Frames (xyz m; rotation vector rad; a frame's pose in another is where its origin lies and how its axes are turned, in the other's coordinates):
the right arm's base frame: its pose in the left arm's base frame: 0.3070 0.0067 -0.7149 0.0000 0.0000 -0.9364
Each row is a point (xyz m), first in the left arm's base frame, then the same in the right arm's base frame.
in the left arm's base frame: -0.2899 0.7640 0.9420
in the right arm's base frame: -0.9637 -0.0319 1.6569
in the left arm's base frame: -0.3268 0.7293 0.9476
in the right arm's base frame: -0.9577 -0.0822 1.6625
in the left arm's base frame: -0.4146 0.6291 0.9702
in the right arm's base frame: -0.9290 -0.2123 1.6851
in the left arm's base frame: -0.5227 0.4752 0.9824
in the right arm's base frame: -0.8691 -0.3906 1.6973
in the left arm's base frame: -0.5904 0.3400 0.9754
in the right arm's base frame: -0.8003 -0.5252 1.6903
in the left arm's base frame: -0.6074 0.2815 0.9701
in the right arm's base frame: -0.7633 -0.5736 1.6850
